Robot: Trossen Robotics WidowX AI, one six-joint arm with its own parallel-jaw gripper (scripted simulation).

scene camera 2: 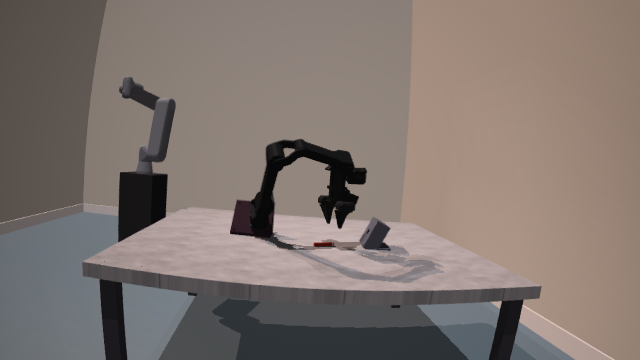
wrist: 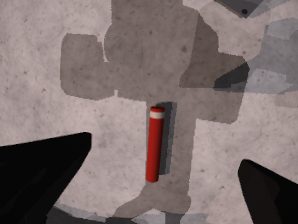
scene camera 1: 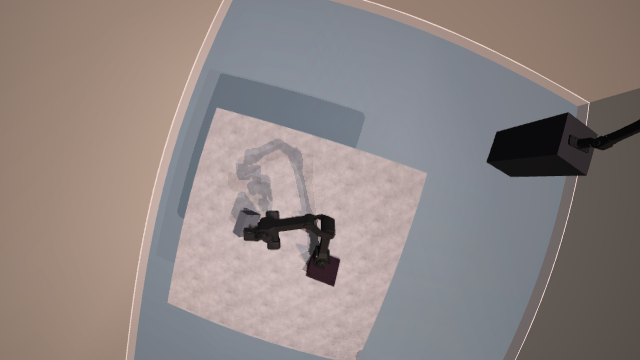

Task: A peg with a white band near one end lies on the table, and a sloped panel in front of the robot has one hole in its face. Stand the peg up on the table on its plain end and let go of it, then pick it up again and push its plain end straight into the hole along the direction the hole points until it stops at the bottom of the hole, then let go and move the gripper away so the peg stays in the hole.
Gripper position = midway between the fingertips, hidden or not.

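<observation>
Open, holding nothing: my gripper (scene camera 2: 333, 226), also visible as the gripper (wrist: 165, 154).
</observation>
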